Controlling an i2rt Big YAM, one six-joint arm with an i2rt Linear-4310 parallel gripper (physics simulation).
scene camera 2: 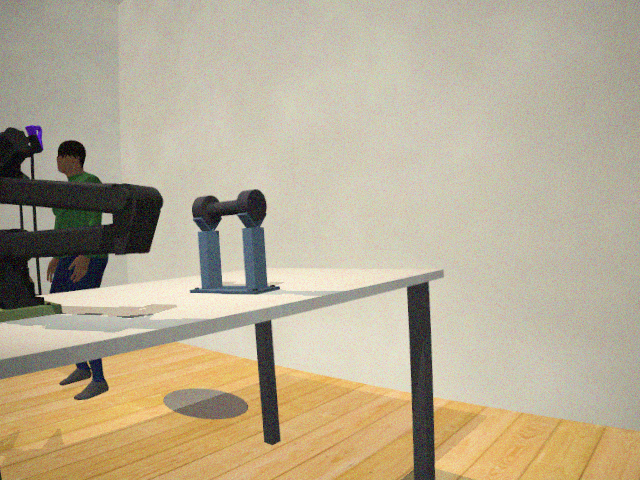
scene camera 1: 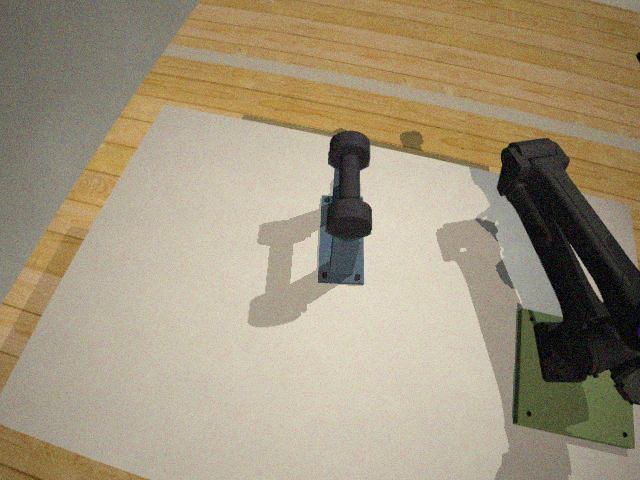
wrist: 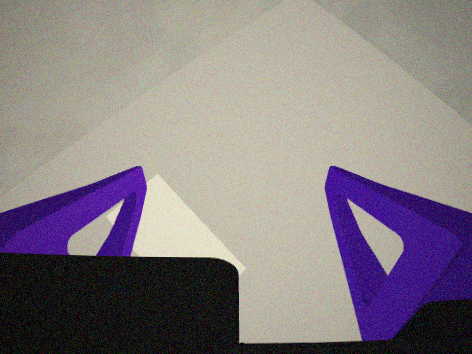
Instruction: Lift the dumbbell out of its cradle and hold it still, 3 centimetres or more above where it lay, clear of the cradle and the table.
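Pixels of known places: gripper, fingertip midpoint: point(scene camera 2: 23, 131) point(wrist: 235, 176); arm's base at its link origin: point(scene camera 2: 14, 305) point(scene camera 1: 557, 352).
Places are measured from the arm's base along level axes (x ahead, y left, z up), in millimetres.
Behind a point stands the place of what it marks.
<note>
A dark dumbbell point(scene camera 1: 349, 178) @[x 452, y -252, z 213 mm] point(scene camera 2: 227, 207) @[x 431, y -267, z 195 mm] lies level across the tops of the two posts of a blue cradle point(scene camera 1: 346, 258) @[x 445, y -163, z 67 mm] point(scene camera 2: 254, 258) @[x 429, y -346, z 64 mm]. Its two heads rest in the V-shaped holders and its thinner handle spans the gap between them. The cradle stands upright on the white table point(scene camera 1: 206, 372) @[x 713, y 59, z -21 mm] point(scene camera 2: 361, 281) @[x 659, y -520, z -21 mm]. My gripper point(wrist: 235, 176) @[x 112, y 141, z 424 mm] point(scene camera 2: 34, 135) @[x 112, y 141, z 424 mm] is open and empty, its purple fingers wide apart in the wrist view. In the second scene view it is at the far left, higher than the dumbbell and well away from it. The dumbbell does not show in the wrist view.
The arm's dark links point(scene camera 1: 563, 248) @[x 42, y -159, z 158 mm] point(scene camera 2: 77, 193) @[x 35, y -229, z 222 mm] stand to the right of the cradle in the first scene view, on a green base plate point(scene camera 1: 547, 403) @[x 42, y 100, z 0 mm] point(scene camera 2: 31, 311) @[x -3, y -82, z -8 mm]. A person point(scene camera 2: 77, 222) in a green top stands behind the table. A pale wall is behind.
</note>
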